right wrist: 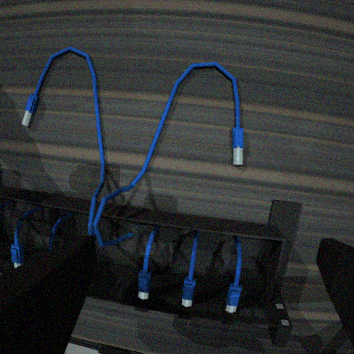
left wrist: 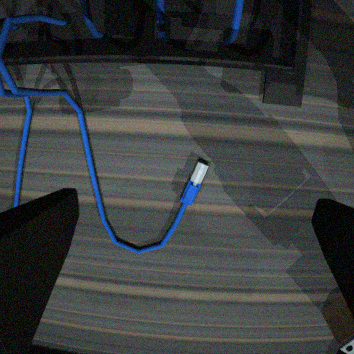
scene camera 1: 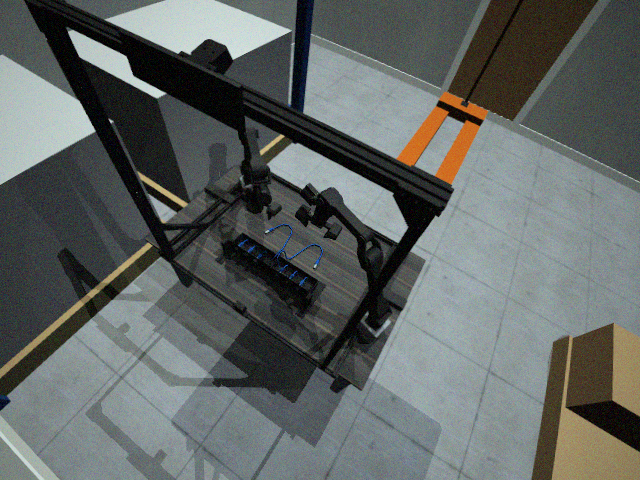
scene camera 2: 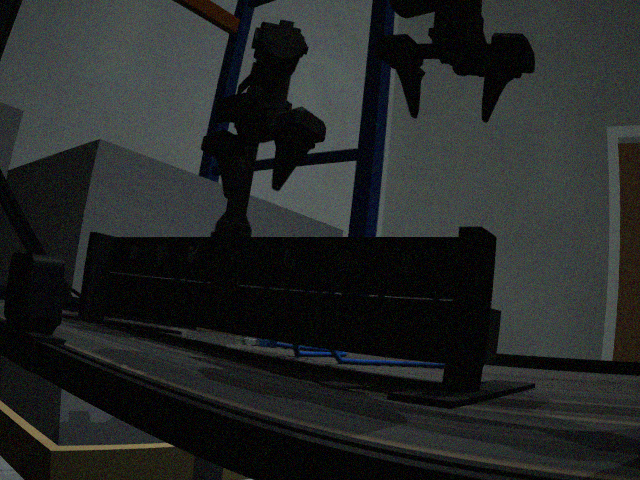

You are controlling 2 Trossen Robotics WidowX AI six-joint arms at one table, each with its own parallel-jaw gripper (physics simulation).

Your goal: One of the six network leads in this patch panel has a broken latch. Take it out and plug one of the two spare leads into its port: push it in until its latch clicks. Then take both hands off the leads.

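Places are measured from the left arm's base along level axes (x back, y right, z up), in metres.
Pixels of known places: left gripper, between the fingertips: (left wrist: pixel 200 206) (scene camera 1: pixel 261 215) (scene camera 2: pixel 250 194); right gripper, between the fingertips: (right wrist: pixel 209 250) (scene camera 1: pixel 315 231) (scene camera 2: pixel 448 119); left arm's base, origin of its link: (scene camera 1: pixel 249 179); right arm's base, origin of its link: (scene camera 1: pixel 375 321).
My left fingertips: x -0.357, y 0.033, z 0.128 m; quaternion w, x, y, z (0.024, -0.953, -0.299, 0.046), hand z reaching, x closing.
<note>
Ahead of a thing's pixels: the offset from my left fingertips to its top centre. "spot": to the spot under its first point. Level surfaces: height alone.
The patch panel (scene camera 1: pixel 269 274) (scene camera 2: pixel 284 320) (left wrist: pixel 200 62) (right wrist: pixel 200 220) stands upright on the table with blue leads seated along it. In the right wrist view, three leads @(dy -0.008, dx -0.249, dz -0.102 m) (right wrist: pixel 144 285) @(dy -0.039, dx -0.293, dz -0.102 m) (right wrist: pixel 188 292) @(dy -0.069, dx -0.336, dz -0.102 m) (right wrist: pixel 233 298) sit side by side; a finger hides part of the other group. I cannot tell which latch is broken. One spare lead (scene camera 1: pixel 267 231) (left wrist: pixel 191 193) (right wrist: pixel 31 103) lies on the table with its plug free; the other spare lead @(spot: dy -0.198, dx -0.225, dz -0.187 m) (scene camera 1: pixel 315 264) (right wrist: pixel 238 137) lies at the picture's right. My left gripper (scene camera 1: pixel 264 209) (scene camera 2: pixel 252 191) (left wrist: pixel 200 206) is open above the first. My right gripper (scene camera 1: pixel 317 224) (scene camera 2: pixel 450 118) (right wrist: pixel 209 250) is open, high above the panel area.
A black gantry frame (scene camera 1: pixel 315 143) spans the wooden table @(dz -0.197 m) (scene camera 1: pixel 341 304). The spare leads' cables cross near the panel's middle. White-topped blocks (scene camera 1: pixel 206 25) stand at the back left, an orange pallet jack (scene camera 1: pixel 423 136) behind, and cardboard boxes (scene camera 1: pixel 591 364) at the lower right.
</note>
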